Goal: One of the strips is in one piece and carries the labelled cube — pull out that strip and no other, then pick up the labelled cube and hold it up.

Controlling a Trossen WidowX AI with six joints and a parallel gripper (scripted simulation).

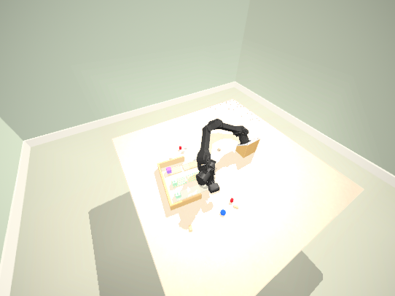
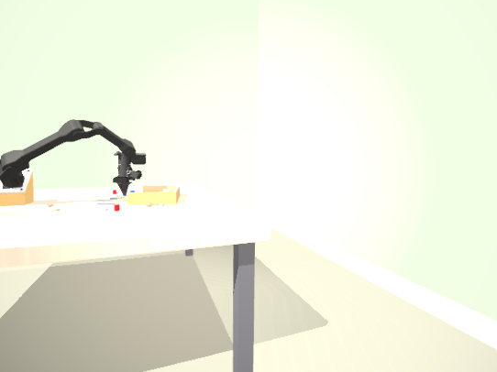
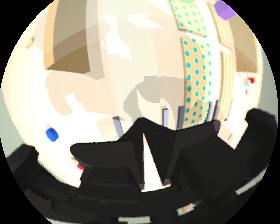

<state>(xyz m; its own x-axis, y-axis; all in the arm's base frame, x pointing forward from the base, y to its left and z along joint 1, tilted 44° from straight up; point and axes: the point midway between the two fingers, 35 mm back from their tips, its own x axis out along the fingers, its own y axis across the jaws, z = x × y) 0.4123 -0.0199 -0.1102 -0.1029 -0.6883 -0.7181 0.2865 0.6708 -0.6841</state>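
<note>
The teal-dotted strip is 10 mm ahead of my gripper tip and 100 mm to the right of it.
</note>
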